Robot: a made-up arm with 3 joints. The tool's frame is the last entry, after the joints. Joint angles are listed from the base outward. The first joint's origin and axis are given. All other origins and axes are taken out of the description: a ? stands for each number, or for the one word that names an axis. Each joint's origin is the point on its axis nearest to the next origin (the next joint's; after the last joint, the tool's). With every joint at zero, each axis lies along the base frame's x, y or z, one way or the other. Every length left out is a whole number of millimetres.
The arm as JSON. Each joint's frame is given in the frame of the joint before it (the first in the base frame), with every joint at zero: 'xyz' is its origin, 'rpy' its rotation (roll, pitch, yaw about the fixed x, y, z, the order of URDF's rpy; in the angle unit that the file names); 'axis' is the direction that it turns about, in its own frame. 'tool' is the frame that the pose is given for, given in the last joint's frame.
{
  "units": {
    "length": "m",
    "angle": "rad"
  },
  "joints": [
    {
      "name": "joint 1",
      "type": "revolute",
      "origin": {
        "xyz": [
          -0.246,
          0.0,
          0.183
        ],
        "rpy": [
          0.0,
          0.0,
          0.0
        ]
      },
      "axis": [
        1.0,
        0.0,
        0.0
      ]
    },
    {
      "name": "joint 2",
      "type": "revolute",
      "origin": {
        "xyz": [
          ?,
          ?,
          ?
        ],
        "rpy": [
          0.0,
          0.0,
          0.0
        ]
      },
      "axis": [
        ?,
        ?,
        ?
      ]
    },
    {
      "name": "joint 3",
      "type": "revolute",
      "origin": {
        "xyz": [
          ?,
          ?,
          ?
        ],
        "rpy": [
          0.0,
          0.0,
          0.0
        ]
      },
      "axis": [
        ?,
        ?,
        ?
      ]
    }
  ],
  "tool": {
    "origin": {
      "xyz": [
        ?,
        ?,
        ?
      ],
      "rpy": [
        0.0,
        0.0,
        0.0
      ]
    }
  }
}
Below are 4 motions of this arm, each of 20 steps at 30 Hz.
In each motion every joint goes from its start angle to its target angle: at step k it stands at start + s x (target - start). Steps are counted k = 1, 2, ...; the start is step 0. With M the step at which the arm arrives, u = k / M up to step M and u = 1 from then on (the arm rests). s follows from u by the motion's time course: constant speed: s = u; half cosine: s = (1 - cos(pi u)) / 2; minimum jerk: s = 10 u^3 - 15 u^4 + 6 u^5.
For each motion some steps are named. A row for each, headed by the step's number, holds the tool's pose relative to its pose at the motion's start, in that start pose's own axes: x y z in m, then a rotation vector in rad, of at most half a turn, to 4 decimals.
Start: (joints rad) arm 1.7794 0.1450 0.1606
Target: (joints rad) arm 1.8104 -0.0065 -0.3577
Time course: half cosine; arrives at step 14
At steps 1, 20:
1: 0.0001 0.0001 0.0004 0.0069 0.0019 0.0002
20: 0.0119 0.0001 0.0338 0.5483 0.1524 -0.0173

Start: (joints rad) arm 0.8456 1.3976 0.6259
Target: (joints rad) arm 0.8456 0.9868 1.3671
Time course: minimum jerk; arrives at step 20
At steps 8, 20:
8: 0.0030 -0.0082 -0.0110 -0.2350 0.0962 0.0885
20: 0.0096 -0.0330 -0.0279 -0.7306 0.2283 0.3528

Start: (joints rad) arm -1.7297 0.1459 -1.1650
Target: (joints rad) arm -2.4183 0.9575 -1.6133
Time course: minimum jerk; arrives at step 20
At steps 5, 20:
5: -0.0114 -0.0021 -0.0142 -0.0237 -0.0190 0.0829
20: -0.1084 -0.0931 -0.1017 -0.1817 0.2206 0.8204

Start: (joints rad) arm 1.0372 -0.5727 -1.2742
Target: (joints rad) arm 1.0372 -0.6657 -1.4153
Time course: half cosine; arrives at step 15
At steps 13, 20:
13: 0.0115 0.0034 0.0076 0.1349 0.0202 -0.0867
20: 0.0121 0.0035 0.0080 0.1410 0.0209 -0.0907

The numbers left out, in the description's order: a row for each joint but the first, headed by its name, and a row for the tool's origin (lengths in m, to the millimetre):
joint 2: xyz 0.0 0.067 0.086, axis 0.0 -1.0 0.0
joint 3: xyz -0.01 0.0 0.08, axis -1.0 0.0 0.0
tool: xyz 0.0 0.054 -0.026

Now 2 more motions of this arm.
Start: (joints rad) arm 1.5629 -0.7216 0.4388
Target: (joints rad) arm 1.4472 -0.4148 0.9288
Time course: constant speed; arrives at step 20
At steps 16, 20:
16: 0.0003 -0.0011 -0.0229 -0.4666 -0.1680 -0.1892
20: 0.0005 -0.0028 -0.0275 -0.5839 -0.2009 -0.2455

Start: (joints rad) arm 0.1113 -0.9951 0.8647
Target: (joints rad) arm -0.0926 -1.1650 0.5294
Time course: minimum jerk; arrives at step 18
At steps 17, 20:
17: 0.0241 0.0266 0.0269 0.2370 0.2455 -0.0293
20: 0.0242 0.0267 0.0270 0.2374 0.2459 -0.0294

